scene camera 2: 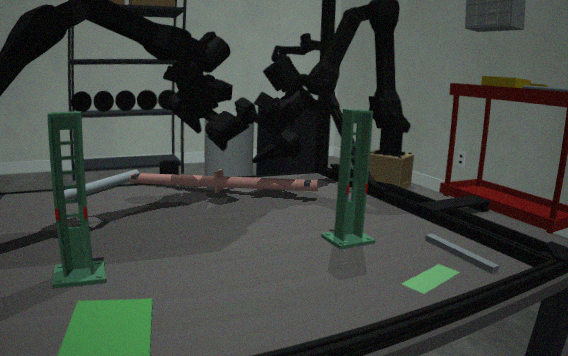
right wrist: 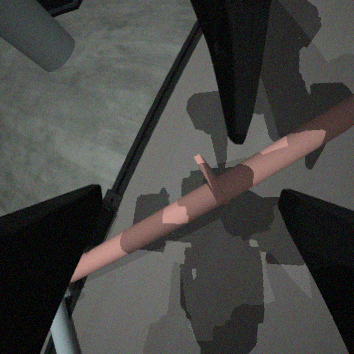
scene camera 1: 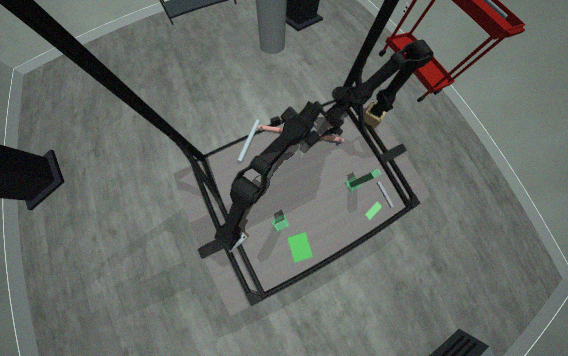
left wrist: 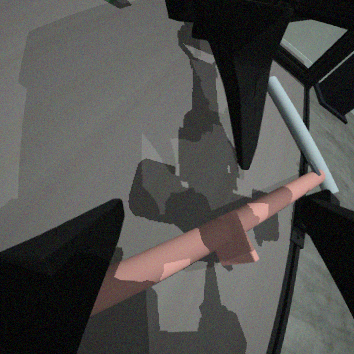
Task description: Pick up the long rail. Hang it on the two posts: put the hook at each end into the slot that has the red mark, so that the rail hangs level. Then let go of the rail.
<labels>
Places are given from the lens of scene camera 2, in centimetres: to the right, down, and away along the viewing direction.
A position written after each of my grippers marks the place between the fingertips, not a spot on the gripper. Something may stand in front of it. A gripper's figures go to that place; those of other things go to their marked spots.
my left gripper point(scene camera 2: 239, 150): -10, -6, 90
my right gripper point(scene camera 2: 211, 140): -16, -8, 91
</labels>
